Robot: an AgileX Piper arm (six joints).
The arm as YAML. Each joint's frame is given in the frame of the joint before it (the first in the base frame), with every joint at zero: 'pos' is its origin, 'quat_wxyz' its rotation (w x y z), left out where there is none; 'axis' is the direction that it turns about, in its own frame. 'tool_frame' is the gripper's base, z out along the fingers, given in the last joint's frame.
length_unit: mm
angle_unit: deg
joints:
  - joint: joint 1
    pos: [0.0, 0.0, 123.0]
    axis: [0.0, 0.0, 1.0]
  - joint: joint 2
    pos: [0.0, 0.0, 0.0]
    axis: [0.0, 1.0, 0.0]
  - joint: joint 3
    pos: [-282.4, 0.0, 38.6]
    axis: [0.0, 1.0, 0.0]
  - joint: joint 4
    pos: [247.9, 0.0, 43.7]
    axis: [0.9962, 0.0, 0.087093]
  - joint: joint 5
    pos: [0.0, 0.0, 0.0]
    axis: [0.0, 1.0, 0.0]
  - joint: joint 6
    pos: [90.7, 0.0, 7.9]
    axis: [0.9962, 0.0, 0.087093]
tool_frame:
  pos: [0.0, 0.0, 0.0]
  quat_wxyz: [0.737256, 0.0, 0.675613, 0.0]
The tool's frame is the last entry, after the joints.
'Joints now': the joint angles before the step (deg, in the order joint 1, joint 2, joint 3, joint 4, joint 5, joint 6). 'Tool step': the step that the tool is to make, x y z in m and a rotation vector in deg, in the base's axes. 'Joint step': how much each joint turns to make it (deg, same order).
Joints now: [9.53, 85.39, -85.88, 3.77, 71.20, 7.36]
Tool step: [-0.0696, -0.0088, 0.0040, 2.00, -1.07, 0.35]
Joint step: [0.01, -14.24, 12.45, 1.86, 0.41, -0.11]
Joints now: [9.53, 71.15, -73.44, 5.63, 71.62, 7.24]
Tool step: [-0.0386, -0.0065, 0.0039, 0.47, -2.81, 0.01]
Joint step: [-0.01, -8.35, 5.36, 0.00, 0.14, -0.01]
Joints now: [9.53, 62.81, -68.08, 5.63, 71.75, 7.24]
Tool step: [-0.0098, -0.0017, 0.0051, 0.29, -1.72, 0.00]
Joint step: [-0.02, -2.18, 0.39, 0.01, 0.05, -0.02]
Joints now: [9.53, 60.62, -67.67, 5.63, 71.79, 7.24]
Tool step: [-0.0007, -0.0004, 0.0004, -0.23, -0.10, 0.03]
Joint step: [0.01, -0.14, -0.01, -0.21, 0.10, -0.06]
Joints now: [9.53, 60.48, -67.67, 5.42, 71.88, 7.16]
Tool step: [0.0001, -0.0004, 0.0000, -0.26, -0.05, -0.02]
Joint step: [-0.01, 0.01, -0.01, -0.24, 0.00, -0.05]
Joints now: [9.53, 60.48, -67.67, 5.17, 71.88, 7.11]
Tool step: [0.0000, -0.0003, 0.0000, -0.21, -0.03, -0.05]
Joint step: [0.01, -0.01, 0.00, -0.23, 0.01, 0.02]
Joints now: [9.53, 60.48, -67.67, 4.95, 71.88, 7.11]
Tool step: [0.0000, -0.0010, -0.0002, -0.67, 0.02, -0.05]
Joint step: [-0.02, 0.00, 0.00, -0.62, 0.14, -0.10]
